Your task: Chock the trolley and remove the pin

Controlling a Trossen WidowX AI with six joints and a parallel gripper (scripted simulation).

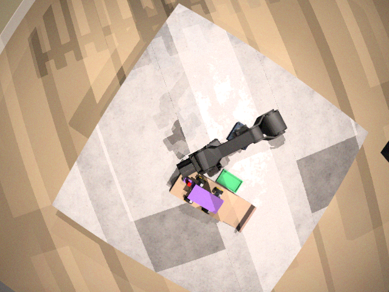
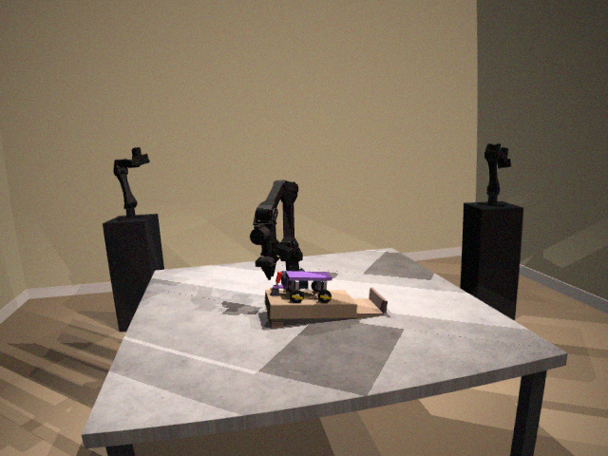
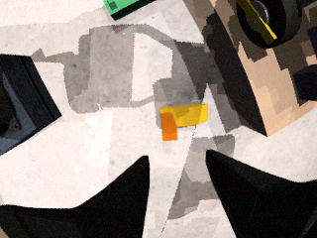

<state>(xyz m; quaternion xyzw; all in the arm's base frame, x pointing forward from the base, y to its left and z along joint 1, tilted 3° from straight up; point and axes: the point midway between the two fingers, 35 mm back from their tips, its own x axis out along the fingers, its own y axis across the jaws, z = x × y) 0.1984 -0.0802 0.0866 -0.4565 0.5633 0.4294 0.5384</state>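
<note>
Now: the yellow chock 20 mm ahead of my gripper tip and 90 mm below it. Round my gripper tip: red-headed stop pin 130 mm ahead, 30 mm to the left, 20 mm above; then tan ramp 130 mm ahead, 140 mm to the left, 60 mm below; then purple trolley 130 mm ahead, 130 mm to the left.
</note>
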